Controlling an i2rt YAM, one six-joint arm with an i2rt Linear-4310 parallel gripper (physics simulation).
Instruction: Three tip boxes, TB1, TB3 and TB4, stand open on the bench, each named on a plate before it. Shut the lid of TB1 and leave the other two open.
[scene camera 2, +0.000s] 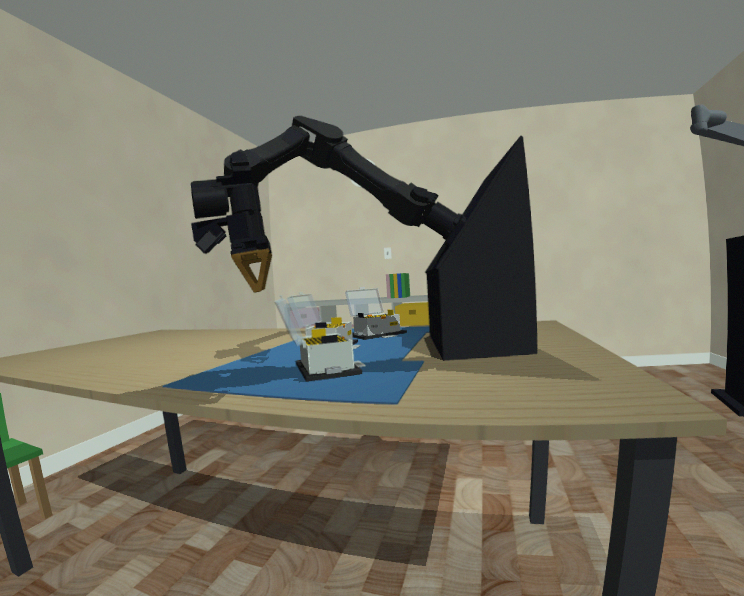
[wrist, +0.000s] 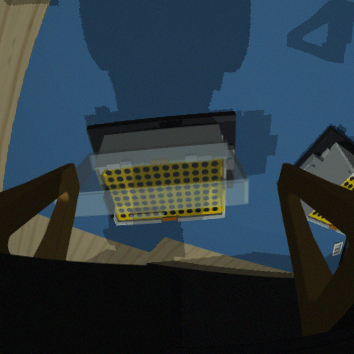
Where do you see my gripper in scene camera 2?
At 259, 291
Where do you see my gripper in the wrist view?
177, 174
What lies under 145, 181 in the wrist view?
A clear lid.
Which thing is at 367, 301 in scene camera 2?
A clear lid.
